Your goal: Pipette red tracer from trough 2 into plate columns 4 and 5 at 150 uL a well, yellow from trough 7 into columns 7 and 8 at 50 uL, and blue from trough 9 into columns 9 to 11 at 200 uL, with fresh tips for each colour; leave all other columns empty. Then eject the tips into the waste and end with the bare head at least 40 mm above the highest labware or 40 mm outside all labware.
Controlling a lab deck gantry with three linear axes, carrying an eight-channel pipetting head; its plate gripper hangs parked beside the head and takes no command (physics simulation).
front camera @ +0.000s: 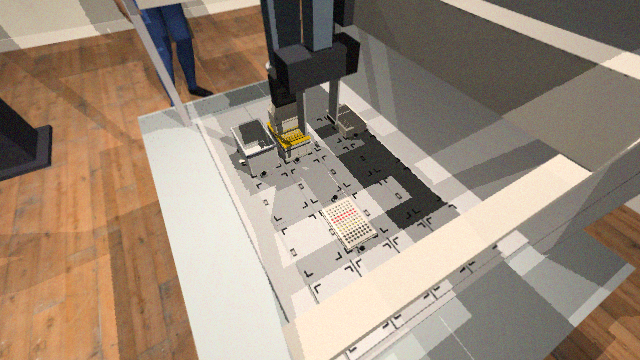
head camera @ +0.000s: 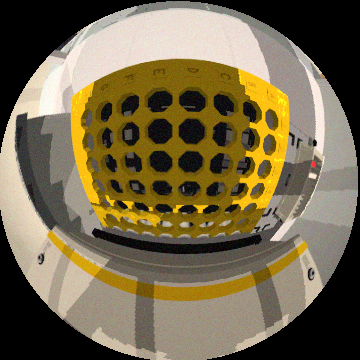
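The pipetting head [front camera: 284,112] [head camera: 210,320] is low over the yellow tip rack [front camera: 296,136] [head camera: 176,146]. The nozzle ends do not show, so whether they carry tips cannot be told. Many rack holes look dark and empty; pale spots show in holes nearest the head. The plate [front camera: 348,222] has two red columns and faint yellow in wells farther toward the front. The trough reservoir [front camera: 351,122] [head camera: 300,185] stands right of the rack; red shows in it in the head view. The waste bin [front camera: 262,162] stands left of the rack. The parked plate gripper [front camera: 317,127] hangs open and empty beside the head.
The dark gantry carriage [front camera: 312,65] is above the head and gripper. A pale front rail [front camera: 440,255] crosses the near side of the deck. A person in blue trousers [front camera: 175,42] stands beyond the far left corner.
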